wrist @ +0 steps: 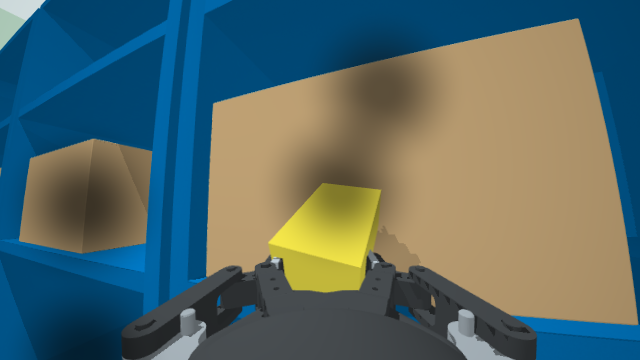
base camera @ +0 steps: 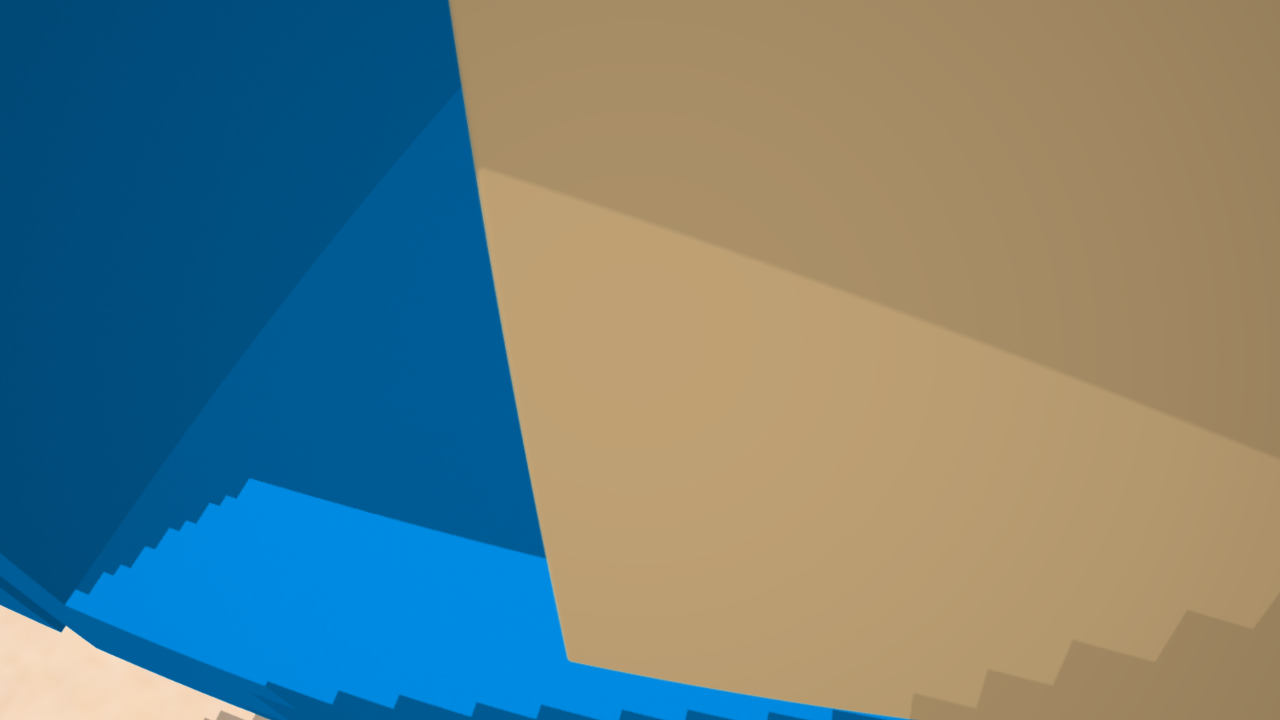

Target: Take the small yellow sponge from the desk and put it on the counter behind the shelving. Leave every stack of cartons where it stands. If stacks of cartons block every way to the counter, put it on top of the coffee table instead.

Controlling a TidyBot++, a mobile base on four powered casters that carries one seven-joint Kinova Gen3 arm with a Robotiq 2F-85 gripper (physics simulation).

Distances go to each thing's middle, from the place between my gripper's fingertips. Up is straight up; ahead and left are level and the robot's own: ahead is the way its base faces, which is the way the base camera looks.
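Labels:
There is the small yellow sponge [wrist: 324, 246], and I see it 2 cm above my hand, 1 cm ahead of it and 1 cm to the right of it.

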